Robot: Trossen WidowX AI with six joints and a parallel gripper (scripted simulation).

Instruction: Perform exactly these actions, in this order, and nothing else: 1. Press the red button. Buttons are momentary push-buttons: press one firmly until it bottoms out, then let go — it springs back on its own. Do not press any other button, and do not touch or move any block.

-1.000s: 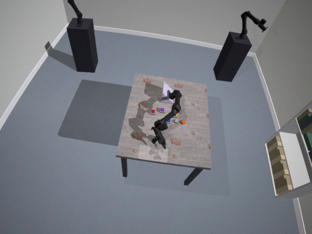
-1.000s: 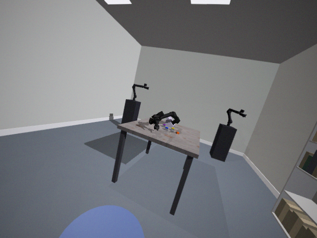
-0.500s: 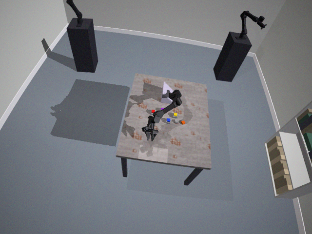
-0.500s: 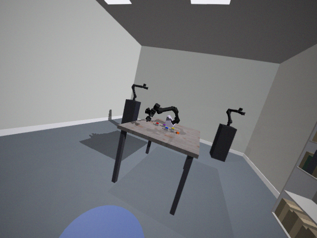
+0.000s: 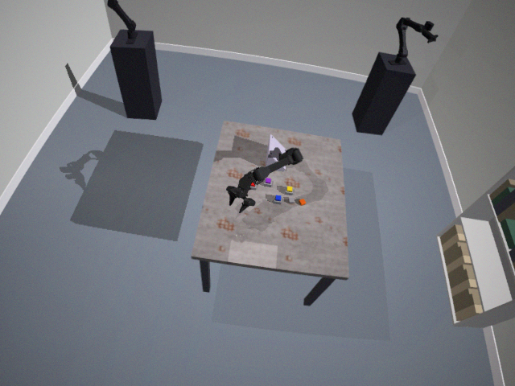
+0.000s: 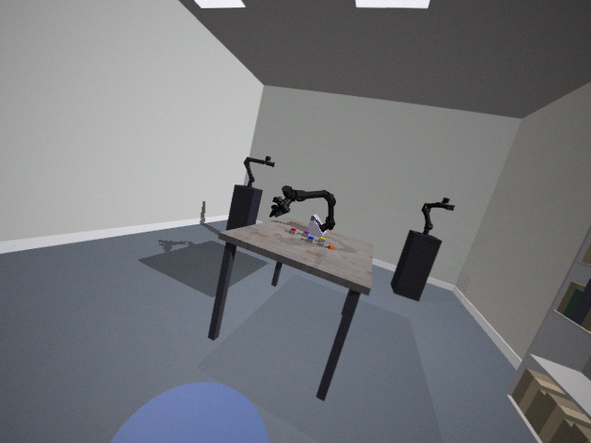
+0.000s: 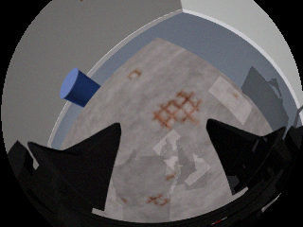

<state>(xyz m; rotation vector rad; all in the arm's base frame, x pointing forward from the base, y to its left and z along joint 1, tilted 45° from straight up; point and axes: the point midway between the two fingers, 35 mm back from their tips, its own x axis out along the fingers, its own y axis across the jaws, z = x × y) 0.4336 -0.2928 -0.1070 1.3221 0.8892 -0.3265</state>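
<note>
My gripper tip is 26 cm past the red button, 11 cm to the right of it and 10 cm above it. From my gripper tip the other things lie so: purple button 29 cm behind, 21 cm to the left, 10 cm below; then blue button 17 cm behind, 27 cm to the left, 10 cm below; then grey block 17 cm behind, 35 cm to the left, 12 cm below.
</note>
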